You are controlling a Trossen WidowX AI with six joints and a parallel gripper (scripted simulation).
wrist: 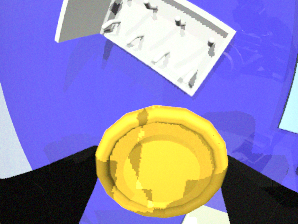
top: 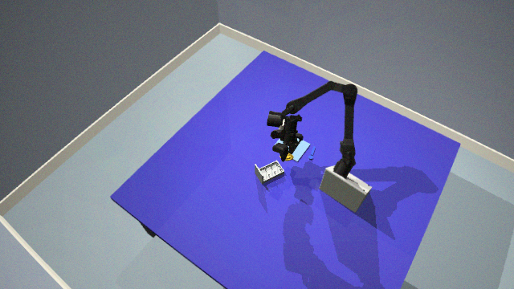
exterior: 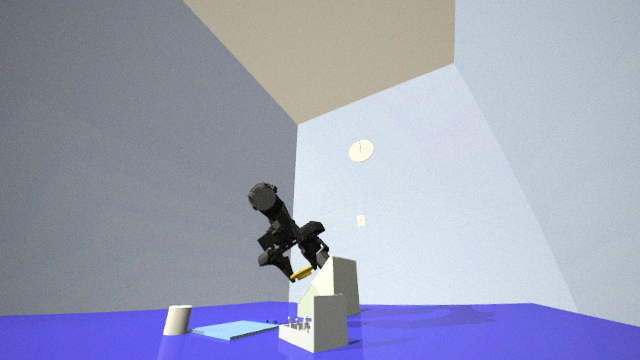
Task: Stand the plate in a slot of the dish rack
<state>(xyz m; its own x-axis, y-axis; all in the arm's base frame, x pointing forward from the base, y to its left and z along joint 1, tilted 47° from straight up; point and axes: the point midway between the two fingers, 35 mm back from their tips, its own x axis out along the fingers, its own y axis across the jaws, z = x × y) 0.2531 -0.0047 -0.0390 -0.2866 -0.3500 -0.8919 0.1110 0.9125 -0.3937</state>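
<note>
The dish rack is 6 cm ahead of my gripper tip, 5 cm to the left of it and 9 cm below it. The rest, counted from my gripper tip: light blue mat (5 cm ahead, 15 cm to the right, 11 cm below); yellow plate (1 cm above); blue spoon (7 cm behind, 16 cm to the right, 11 cm below).
</note>
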